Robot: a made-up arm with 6 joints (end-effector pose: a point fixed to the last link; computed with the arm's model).
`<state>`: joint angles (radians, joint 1 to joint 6).
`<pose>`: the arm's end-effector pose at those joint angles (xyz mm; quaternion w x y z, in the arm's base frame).
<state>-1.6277 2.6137 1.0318 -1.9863 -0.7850 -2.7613</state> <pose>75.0 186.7 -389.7 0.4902 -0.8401 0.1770 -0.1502</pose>
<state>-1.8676 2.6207 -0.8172 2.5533 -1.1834 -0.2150</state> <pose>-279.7 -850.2 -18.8 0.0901 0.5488 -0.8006 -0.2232</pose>
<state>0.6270 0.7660 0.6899 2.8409 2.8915 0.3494</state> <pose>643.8 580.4 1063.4 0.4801 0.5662 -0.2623 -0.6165</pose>
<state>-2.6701 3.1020 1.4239 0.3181 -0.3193 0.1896</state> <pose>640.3 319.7 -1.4 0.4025 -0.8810 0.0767 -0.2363</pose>
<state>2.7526 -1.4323 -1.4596 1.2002 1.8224 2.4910</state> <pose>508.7 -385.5 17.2 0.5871 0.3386 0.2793 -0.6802</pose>
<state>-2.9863 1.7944 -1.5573 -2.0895 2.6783 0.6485</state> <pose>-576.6 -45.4 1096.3 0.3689 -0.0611 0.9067 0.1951</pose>
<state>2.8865 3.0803 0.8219 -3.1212 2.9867 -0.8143</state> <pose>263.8 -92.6 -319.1 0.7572 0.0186 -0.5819 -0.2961</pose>
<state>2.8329 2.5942 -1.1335 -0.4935 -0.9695 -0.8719</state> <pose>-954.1 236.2 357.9 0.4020 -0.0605 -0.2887 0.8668</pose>
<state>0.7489 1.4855 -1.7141 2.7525 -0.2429 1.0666</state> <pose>152.7 235.5 1426.9 0.7862 -0.0638 -0.1057 -0.6055</pose>
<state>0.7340 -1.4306 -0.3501 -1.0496 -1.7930 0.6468</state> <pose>-910.0 -634.7 477.8 0.1344 -0.1940 -0.8834 -0.4048</pose>
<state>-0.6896 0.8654 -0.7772 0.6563 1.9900 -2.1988</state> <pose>453.6 -167.7 1576.3 0.4369 -0.7002 0.4767 -0.3027</pose>
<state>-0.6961 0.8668 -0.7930 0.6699 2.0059 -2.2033</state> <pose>444.8 -163.0 1576.3 0.4332 -0.7058 0.4723 -0.3019</pose>
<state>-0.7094 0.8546 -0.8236 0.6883 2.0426 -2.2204</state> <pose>416.7 -145.2 1581.8 0.4200 -0.7184 0.4617 -0.3072</pose>
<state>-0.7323 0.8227 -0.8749 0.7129 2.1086 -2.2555</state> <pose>362.0 -107.6 1591.5 0.3909 -0.7403 0.4427 -0.3211</pose>
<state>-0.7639 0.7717 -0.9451 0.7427 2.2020 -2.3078</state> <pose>285.0 -48.5 1597.6 0.3430 -0.7690 0.4171 -0.3421</pose>
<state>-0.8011 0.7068 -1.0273 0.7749 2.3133 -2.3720</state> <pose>197.1 27.3 1591.0 0.2773 -0.7984 0.3891 -0.3664</pose>
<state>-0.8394 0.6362 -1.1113 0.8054 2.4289 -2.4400</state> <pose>112.9 109.3 1567.9 0.2007 -0.8223 0.3640 -0.3887</pose>
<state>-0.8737 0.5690 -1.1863 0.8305 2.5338 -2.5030</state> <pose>44.0 184.9 1533.0 0.1250 -0.8371 0.3451 -0.4056</pose>
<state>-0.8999 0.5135 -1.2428 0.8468 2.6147 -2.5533</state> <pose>-4.5 243.6 1497.6 0.0632 -0.8434 0.3334 -0.4165</pose>
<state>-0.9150 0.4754 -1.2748 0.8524 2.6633 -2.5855</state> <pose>-32.9 280.1 1472.9 0.0246 -0.8443 0.3278 -0.4232</pose>
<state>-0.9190 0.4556 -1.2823 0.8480 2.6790 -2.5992</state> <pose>-44.9 295.4 1464.2 0.0109 -0.8429 0.3263 -0.4277</pose>
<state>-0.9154 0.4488 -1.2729 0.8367 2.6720 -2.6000</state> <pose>-46.6 296.1 1467.9 0.0147 -0.8406 0.3273 -0.4313</pose>
